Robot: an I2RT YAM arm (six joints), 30 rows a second.
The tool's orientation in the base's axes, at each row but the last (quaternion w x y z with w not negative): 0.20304, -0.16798, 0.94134, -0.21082; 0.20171, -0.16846, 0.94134, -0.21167; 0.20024, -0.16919, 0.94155, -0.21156; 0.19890, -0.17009, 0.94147, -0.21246; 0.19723, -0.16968, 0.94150, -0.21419; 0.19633, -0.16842, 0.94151, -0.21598; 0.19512, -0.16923, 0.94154, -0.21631; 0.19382, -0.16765, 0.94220, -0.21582; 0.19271, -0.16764, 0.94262, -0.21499; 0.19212, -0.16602, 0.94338, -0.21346
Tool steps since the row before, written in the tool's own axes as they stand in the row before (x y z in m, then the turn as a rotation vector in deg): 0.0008, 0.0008, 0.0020, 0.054, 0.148, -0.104; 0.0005, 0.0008, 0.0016, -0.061, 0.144, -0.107; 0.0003, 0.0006, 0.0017, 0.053, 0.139, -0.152; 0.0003, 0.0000, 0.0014, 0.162, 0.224, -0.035; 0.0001, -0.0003, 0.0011, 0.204, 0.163, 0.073; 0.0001, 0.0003, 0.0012, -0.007, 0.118, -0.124; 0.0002, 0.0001, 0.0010, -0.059, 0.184, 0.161; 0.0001, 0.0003, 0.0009, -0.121, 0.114, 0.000; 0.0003, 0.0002, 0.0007, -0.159, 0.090, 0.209; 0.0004, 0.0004, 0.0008, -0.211, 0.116, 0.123
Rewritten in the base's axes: 0.0000, -0.0003, -0.0023, -0.128, 0.139, 0.001; 0.0001, 0.0000, -0.0019, -0.029, 0.183, 0.040; 0.0004, -0.0002, -0.0018, -0.146, 0.147, 0.045; 0.0004, -0.0006, -0.0013, -0.208, 0.137, -0.125; 0.0005, -0.0007, -0.0008, -0.182, 0.032, -0.198; 0.0004, -0.0002, -0.0012, -0.076, 0.145, 0.049; 0.0002, -0.0003, -0.0009, 0.079, 0.125, -0.203; 0.0002, -0.0001, -0.0009, 0.079, 0.145, -0.018; 0.0000, -0.0002, -0.0008, 0.208, 0.069, -0.170; -0.0001, -0.0001, -0.0010, 0.210, 0.141, -0.095
